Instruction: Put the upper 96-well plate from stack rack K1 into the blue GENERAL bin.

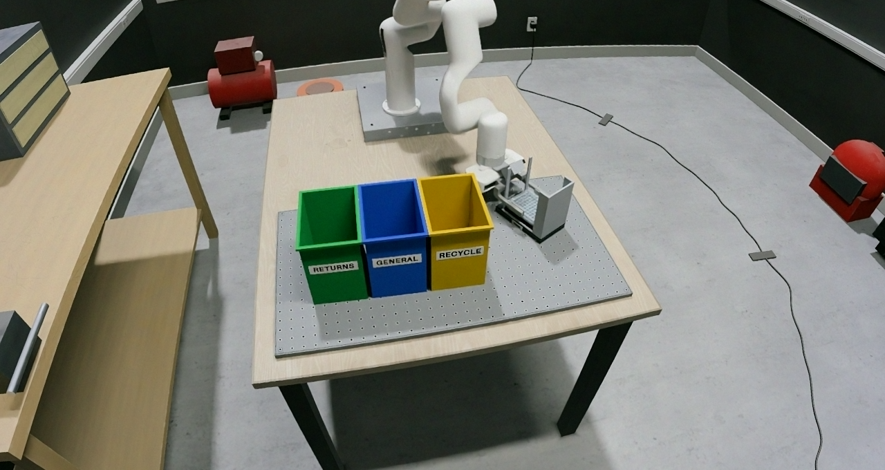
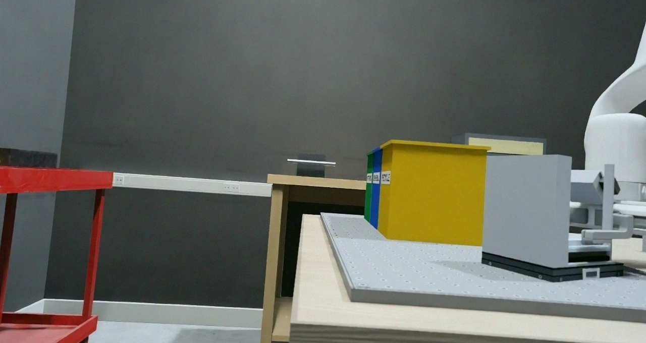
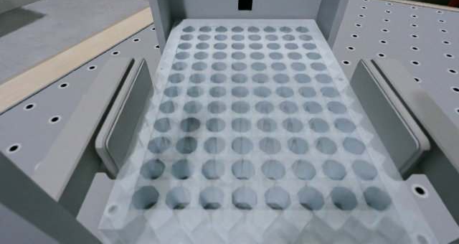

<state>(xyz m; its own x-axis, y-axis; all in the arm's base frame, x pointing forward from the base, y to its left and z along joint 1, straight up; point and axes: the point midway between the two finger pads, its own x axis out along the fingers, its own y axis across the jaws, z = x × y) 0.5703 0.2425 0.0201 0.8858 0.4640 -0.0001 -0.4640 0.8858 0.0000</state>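
The clear 96-well plate is 2 cm ahead of my hand, 1 cm to the left of it and 1 cm below it. From my hand the other things lie so: dark plate 2 cm below, 2 cm ahead, 1 cm to the left; then yellow recycle bin 22 cm to the right, 11 cm ahead, 4 cm above; then blue general bin 35 cm to the right, 10 cm ahead, 4 cm above.
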